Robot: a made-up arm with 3 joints. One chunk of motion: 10 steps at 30 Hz.
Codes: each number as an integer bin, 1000 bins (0 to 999) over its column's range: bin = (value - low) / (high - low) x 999, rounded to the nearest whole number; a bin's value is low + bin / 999 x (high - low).
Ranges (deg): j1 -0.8..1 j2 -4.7..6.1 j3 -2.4..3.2
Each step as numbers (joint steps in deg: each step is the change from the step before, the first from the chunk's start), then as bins.
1 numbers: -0.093 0.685 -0.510
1 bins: 392 498 337
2 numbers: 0.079 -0.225 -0.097
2 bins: 488 414 411
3 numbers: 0.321 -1.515 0.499
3 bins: 622 295 517
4 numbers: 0.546 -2.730 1.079
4 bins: 747 182 621
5 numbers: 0.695 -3.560 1.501
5 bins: 830 105 696
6 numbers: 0.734 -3.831 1.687
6 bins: 851 80 729
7 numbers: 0.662 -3.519 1.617
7 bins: 811 109 717
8 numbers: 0.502 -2.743 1.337
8 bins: 723 181 667
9 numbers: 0.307 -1.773 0.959
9 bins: 614 271 599
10 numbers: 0.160 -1.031 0.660
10 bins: 533 339 546
